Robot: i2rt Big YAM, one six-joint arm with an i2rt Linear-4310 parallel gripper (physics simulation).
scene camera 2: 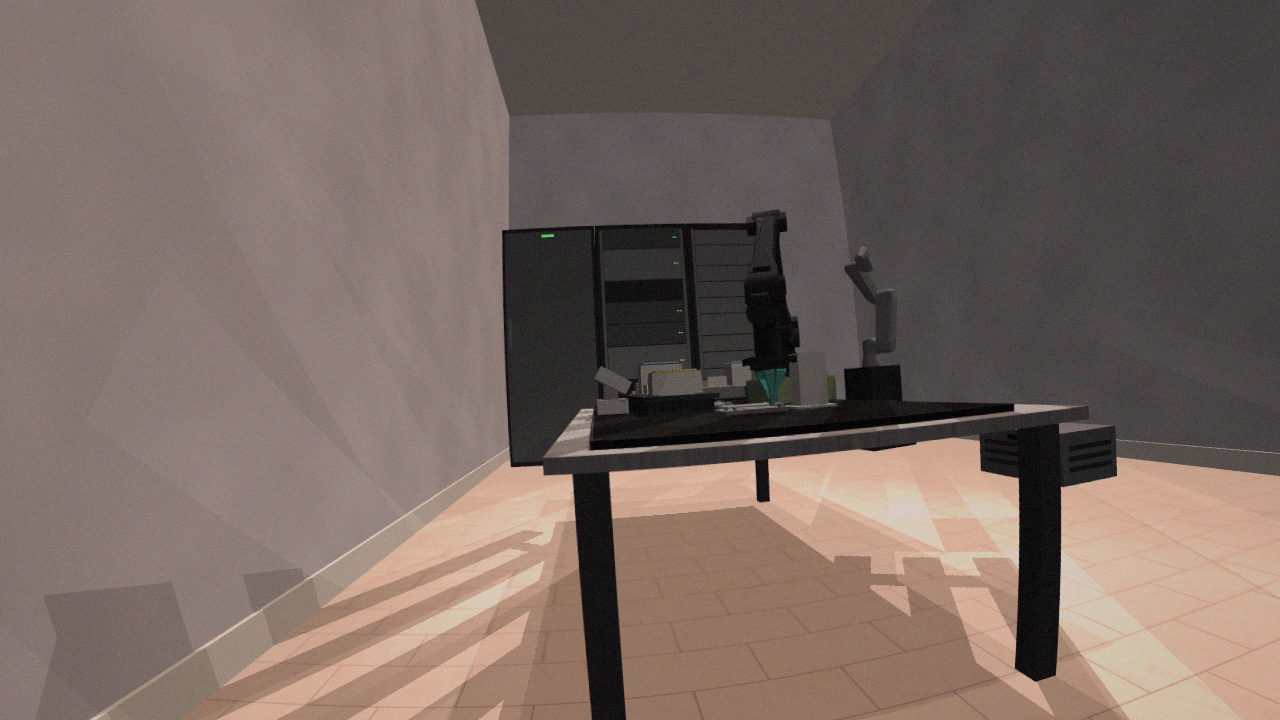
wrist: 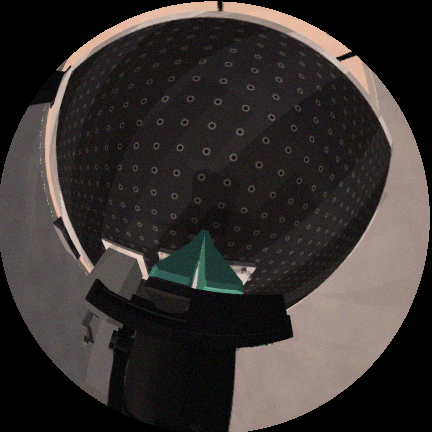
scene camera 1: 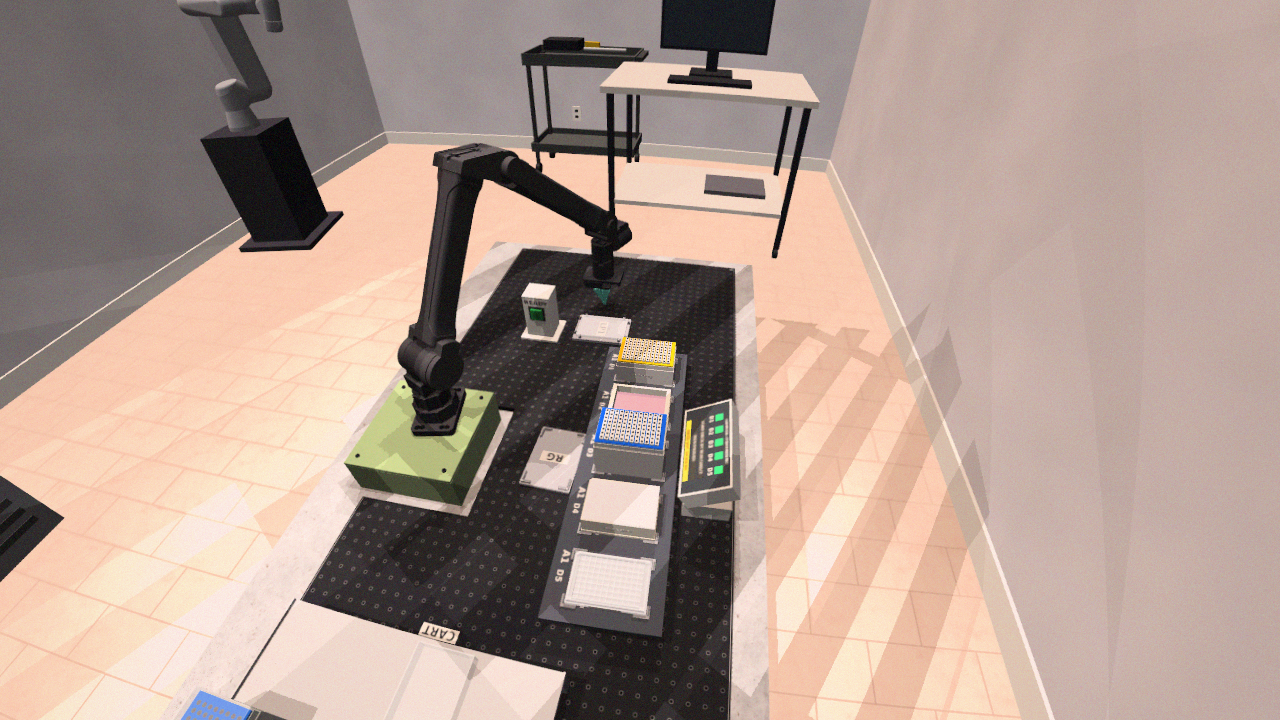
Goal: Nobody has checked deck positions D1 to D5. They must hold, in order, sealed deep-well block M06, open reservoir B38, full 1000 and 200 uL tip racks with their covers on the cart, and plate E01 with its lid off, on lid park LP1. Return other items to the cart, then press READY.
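Pixels of known places: gripper, between the fingertips: [scene camera 2: 772, 405] [wrist: 203, 234] [scene camera 1: 605, 303]; arm's base, origin of its link: [scene camera 2: 786, 377] [scene camera 1: 440, 413].
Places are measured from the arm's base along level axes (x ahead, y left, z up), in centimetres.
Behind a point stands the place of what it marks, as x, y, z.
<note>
My gripper [scene camera 1: 604, 301] @(33.3, 45.5, -5.8) [scene camera 2: 773, 402] @(33.3, 45.5, -5.8) [wrist: 203, 234] @(33.3, 45.5, -5.8) is shut and empty, pointing down above the mat, just beyond a pale flat park [scene camera 1: 587, 331] [wrist: 244, 273]. I cannot tell whether a lid lies on it. In scene camera 1, a yellow-topped tip rack [scene camera 1: 648, 351] @(43.7, 14.2, 3.6) is at D1, an open reservoir [scene camera 1: 640, 400] @(41.6, 4.2, -1.6) with pink inside at D2, a blue-topped tip rack [scene camera 1: 631, 428] @(39.2, -9.8, 6.5) at D3, a plain white block [scene camera 1: 621, 507] @(37.2, -22.9, 1.4) at D4 and a white welled plate [scene camera 1: 609, 582] @(35.1, -34.6, -1.5) at D5. The READY box [scene camera 1: 540, 304] @(17.5, 32.5, 3.5) [scene camera 2: 808, 377] @(18.7, 38.4, -0.5) [wrist: 118, 266] @(18.7, 38.4, -4.0) stands beside the park, its button [scene camera 1: 536, 315] @(16.2, 32.0, 0.4) green.
A status panel [scene camera 1: 707, 452] @(52.9, -13.8, 4.0) with green lights for D1 to D5 stands right of the deck. The flat RG park [scene camera 1: 547, 474] @(22.5, -10.7, -6.8) lies between deck and arm base [scene camera 1: 420, 465] @(-0.6, -12.9, -0.1). The cart [scene camera 1: 349, 658] @(-2.8, -45.7, -1.6) is at the near end, with part of a blue item [scene camera 1: 214, 706] @(-13.1, -54.0, 7.8) showing.
</note>
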